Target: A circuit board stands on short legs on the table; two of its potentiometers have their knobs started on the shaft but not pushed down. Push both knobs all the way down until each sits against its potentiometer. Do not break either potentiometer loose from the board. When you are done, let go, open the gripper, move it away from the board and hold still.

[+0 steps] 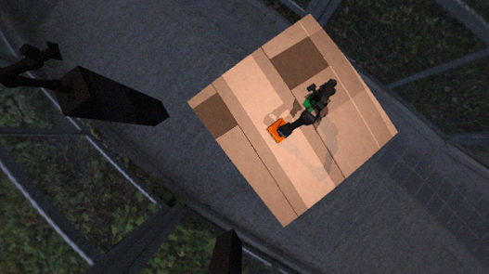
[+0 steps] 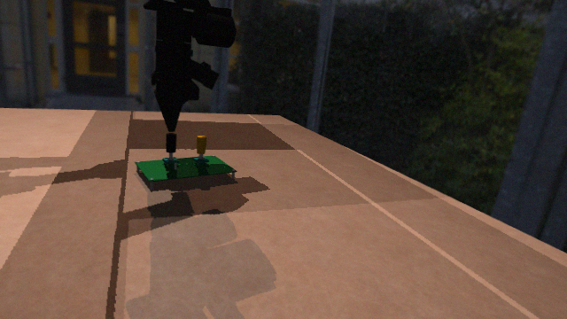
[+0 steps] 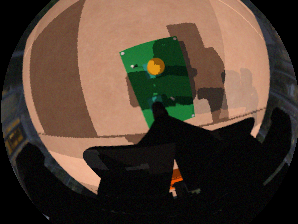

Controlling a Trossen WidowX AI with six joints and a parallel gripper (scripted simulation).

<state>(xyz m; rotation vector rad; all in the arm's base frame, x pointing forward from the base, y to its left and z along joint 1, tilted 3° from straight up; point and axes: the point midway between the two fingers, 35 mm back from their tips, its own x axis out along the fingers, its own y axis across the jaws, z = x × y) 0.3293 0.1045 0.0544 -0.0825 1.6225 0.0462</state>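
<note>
My gripper tip is now 4 cm above the potentiometer. Round my gripper tip: yellow knob: 6 cm ahead, 3 cm below.
</note>
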